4 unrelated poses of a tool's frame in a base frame.
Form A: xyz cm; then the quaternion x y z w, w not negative.
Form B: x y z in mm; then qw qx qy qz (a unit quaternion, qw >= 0). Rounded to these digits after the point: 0 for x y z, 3 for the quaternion.
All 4 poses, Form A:
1: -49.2, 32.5, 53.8, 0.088, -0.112, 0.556, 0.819
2: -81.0, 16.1, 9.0, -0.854, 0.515, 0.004, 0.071
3: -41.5, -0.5, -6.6, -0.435, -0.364, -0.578, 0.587
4: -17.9, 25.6, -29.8, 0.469, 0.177, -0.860, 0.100
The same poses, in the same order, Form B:
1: -492, 325, 538, 0.819, 0.088, -0.112, 0.556
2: -810, 161, 90, 0.071, -0.854, 0.515, 0.004
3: -415, -5, -66, 0.587, -0.435, -0.364, -0.578
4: -179, 256, -298, 0.100, 0.469, 0.177, -0.860
